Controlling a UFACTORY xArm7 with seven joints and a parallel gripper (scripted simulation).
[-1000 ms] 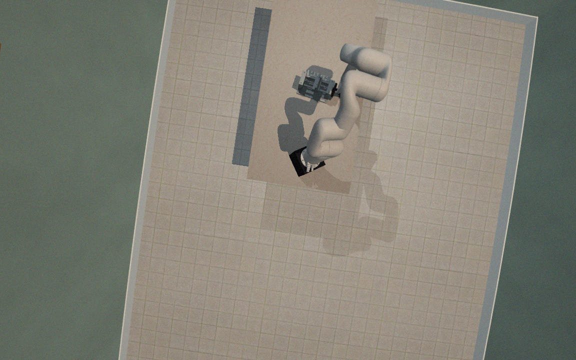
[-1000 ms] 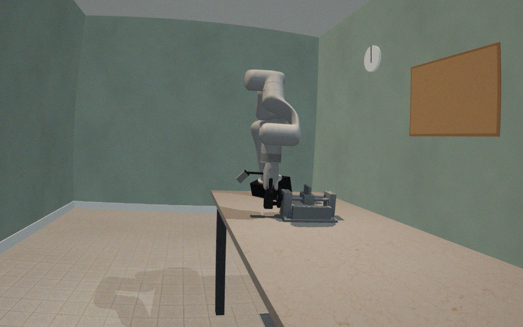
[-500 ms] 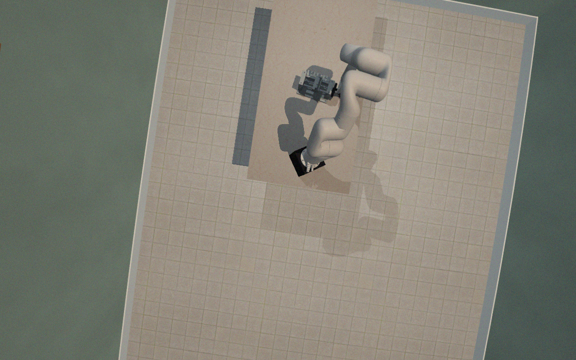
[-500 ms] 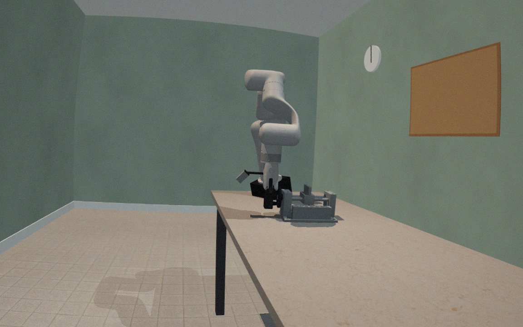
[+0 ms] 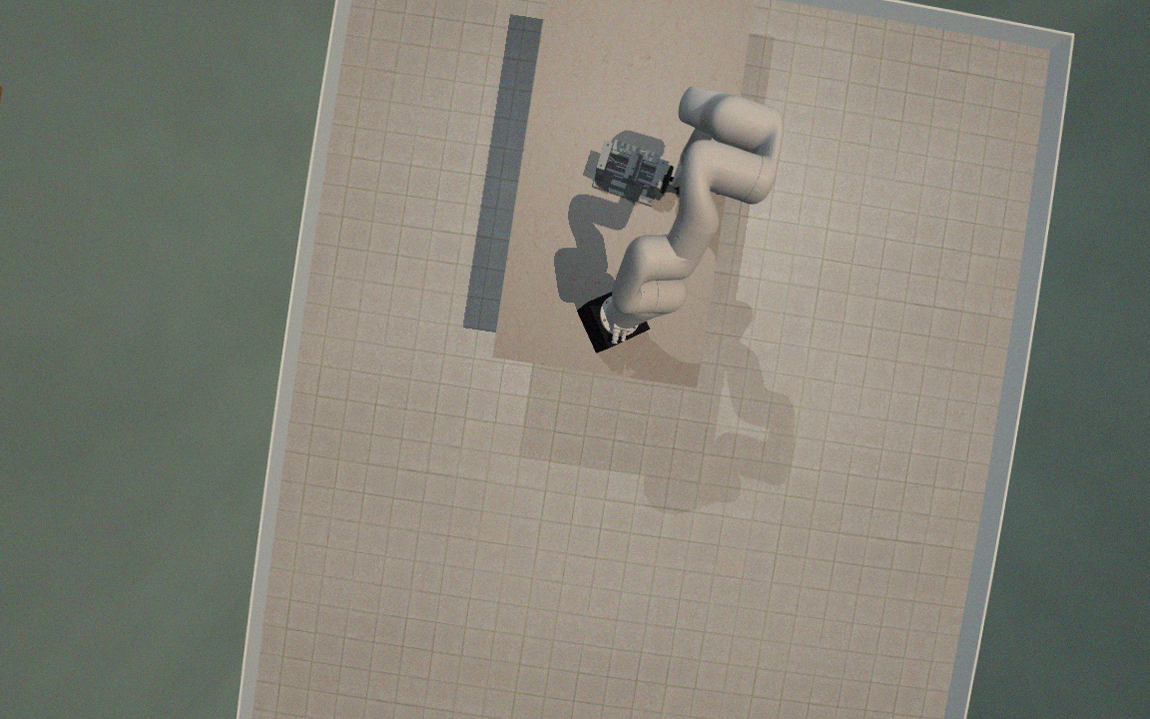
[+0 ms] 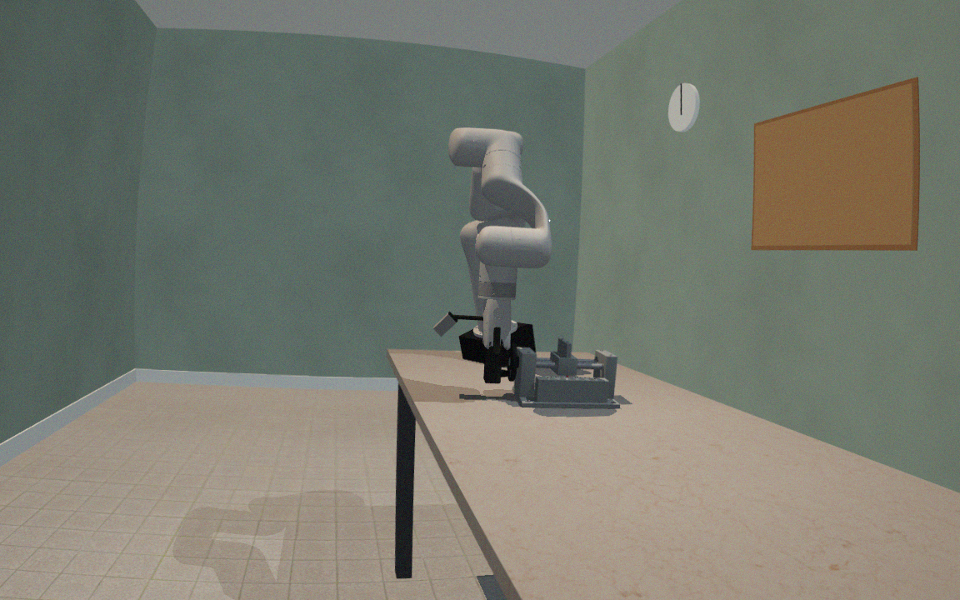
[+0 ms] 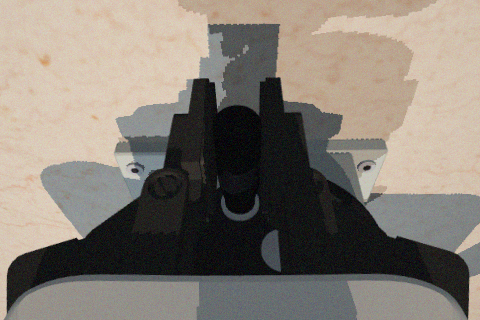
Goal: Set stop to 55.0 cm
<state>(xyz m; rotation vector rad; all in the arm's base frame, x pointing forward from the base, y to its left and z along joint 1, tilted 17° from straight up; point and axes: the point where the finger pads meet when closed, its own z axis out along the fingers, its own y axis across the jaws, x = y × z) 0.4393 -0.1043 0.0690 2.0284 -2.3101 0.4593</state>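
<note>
Right now the crank handle is 10 mm to the left of my hand. Also, from my hand: black handwheel: 20 mm to the left; then stop block: 150 mm to the left, 40 mm above, 20 mm ahead.
</note>
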